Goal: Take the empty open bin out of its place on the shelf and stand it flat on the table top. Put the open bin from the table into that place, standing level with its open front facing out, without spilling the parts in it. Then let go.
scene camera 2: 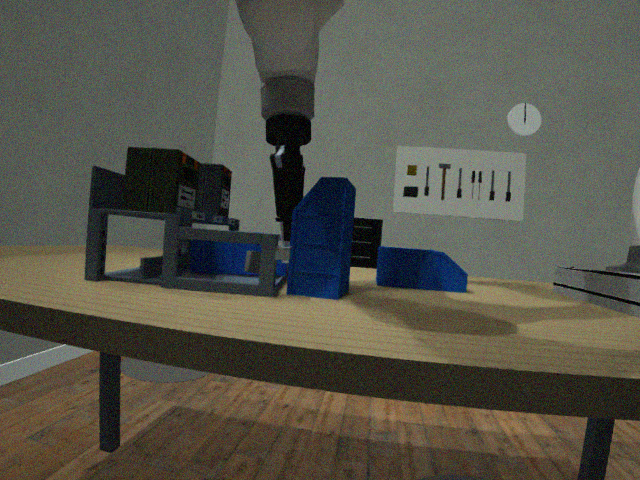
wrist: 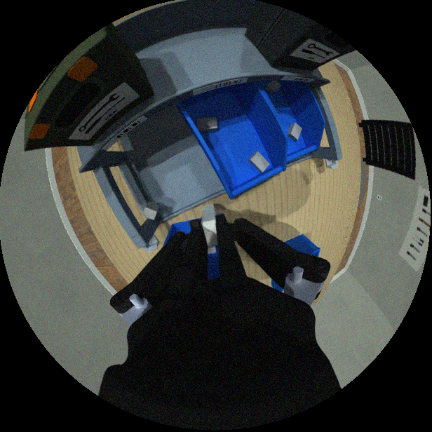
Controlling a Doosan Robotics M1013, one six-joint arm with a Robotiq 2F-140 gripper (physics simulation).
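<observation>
A blue open bin [scene camera 2: 322,238] stands tipped up on its end on the table [scene camera 2: 366,324], just right of the grey shelf [scene camera 2: 223,235] [wrist: 209,60]. In the wrist view only slivers of this blue bin [wrist: 177,235] show under the fingers. My gripper [scene camera 2: 286,233] [wrist: 209,219] is shut, low behind this bin and right against it. I cannot tell whether it touches it. Two blue bins [wrist: 238,141] [wrist: 301,109] with small grey parts sit in the shelf's right places. The shelf's left place [wrist: 177,181] holds no bin. A second blue bin [scene camera 2: 420,269] [wrist: 301,243] lies flat on the table to the right.
Two dark toolboxes [scene camera 2: 161,183] [scene camera 2: 215,188] stand on the shelf top; they also show in the wrist view [wrist: 80,100] [wrist: 310,48]. A black slatted crate [scene camera 2: 366,243] [wrist: 388,146] stands behind the bins. A tool poster [scene camera 2: 461,183] and a clock [scene camera 2: 524,119] hang on the wall.
</observation>
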